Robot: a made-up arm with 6 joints.
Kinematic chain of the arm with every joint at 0, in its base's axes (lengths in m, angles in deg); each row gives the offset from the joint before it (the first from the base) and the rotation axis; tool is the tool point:
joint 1: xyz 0 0 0.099 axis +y
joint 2: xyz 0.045 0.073 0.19 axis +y
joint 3: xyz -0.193 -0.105 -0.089 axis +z
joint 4: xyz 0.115 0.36 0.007 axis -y
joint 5: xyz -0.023 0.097 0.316 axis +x
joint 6: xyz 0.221 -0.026 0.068 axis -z
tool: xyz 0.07 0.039 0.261
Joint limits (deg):
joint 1: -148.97..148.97
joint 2: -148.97..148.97
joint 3: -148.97..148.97
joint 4: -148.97..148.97
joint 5: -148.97..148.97
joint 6: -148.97..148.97
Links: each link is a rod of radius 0.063 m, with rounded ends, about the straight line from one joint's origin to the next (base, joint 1, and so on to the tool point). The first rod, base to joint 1, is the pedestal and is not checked.
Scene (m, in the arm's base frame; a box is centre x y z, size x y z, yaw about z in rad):
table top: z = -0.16
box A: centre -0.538 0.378 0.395 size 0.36 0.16 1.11 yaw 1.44
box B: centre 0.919 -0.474 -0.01 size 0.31 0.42 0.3 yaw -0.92
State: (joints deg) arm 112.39 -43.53 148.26 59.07 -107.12 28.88
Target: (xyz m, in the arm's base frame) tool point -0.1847 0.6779 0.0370
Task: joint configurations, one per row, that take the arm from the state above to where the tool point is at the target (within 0.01 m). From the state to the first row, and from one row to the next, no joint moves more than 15 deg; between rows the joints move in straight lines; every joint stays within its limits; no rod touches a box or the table.
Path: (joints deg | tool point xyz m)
1: 106.93 -41.87 134.90 49.71 -114.10 18.18 | 0.0451 -0.4650 0.8661
2: 101.47 -40.21 121.54 40.34 -121.07 7.49 | -0.0970 -0.2215 0.9404
3: 96.01 -38.55 108.18 30.98 -128.04 -3.21 | -0.2107 0.0246 0.9145
4: 90.55 -36.89 94.83 21.62 -135.02 -13.90 | -0.2792 0.2408 0.8094
5: 85.09 -35.23 81.47 12.25 -142.00 -24.60 | -0.2973 0.4053 0.6556
6: 79.63 -33.57 68.11 2.89 -148.97 -35.29 | -0.2704 0.5086 0.4853
7: 80.18 -48.17 62.42 5.77 -148.97 -22.59 | -0.2970 0.5625 0.3449
8: 80.73 -62.78 56.73 8.65 -148.97 -9.89 | -0.2846 0.6088 0.2178
9: 81.28 -77.39 51.04 11.52 -148.97 2.81 | -0.2433 0.6473 0.1136
10: 81.83 -92.00 45.35 14.40 -148.97 15.51 | -0.1847 0.6779 0.0370

